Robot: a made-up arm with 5 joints.
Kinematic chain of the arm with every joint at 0, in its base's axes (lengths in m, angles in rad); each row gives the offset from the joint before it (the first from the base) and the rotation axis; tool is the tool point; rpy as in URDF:
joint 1: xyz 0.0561 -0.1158 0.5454 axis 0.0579 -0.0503 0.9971
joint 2: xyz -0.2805 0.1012 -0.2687 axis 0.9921 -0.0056 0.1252
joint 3: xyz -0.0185 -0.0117 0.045 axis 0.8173 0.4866 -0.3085
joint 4: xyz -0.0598 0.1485 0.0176 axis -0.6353 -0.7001 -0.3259
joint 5: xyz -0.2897 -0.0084 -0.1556 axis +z
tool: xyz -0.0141 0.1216 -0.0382 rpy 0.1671 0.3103 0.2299
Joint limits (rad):
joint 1: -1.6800..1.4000
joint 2: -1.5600..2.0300
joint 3: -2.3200..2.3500
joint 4: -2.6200..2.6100
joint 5: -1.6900..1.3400
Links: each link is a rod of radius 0.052 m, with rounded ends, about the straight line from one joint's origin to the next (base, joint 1, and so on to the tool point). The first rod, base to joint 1, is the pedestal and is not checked.
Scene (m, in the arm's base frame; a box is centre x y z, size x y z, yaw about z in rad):
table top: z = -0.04
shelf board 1: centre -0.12 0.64 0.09 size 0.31 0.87 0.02 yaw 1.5
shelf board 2: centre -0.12 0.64 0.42 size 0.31 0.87 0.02 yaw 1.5
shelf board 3: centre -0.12 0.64 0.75 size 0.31 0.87 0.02 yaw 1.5
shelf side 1: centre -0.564 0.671 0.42 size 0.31 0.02 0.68 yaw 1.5
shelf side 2: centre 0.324 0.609 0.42 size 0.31 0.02 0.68 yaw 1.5
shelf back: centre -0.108 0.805 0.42 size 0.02 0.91 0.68 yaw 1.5
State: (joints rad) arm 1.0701 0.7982 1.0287 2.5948 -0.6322
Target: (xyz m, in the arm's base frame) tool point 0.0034 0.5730 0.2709
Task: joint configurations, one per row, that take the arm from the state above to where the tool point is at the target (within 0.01 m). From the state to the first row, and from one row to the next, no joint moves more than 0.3 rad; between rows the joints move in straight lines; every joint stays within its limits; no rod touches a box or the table.
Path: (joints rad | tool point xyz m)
1: 0.7993 0.7251 0.9951 2.3645 -0.4762 | -0.2744 -0.2101 0.1425
2: 0.5284 0.6521 0.9615 2.1341 -0.3201 | -0.3395 -0.0749 0.1601
3: 0.2576 0.5790 0.9278 1.9038 -0.1641 | -0.3597 0.0775 0.1809
4: -0.0133 0.5059 0.8942 1.6735 -0.0081 | -0.3319 0.2324 0.2037
5: -0.2841 0.4328 0.8606 1.4431 0.1480 | -0.2577 0.3752 0.2269
6: -0.5550 0.3598 0.8270 1.2128 0.3040 | -0.1428 0.4924 0.2495
7: -0.8258 0.2867 0.7933 0.9825 0.4600 | 0.0034 0.5730 0.2709

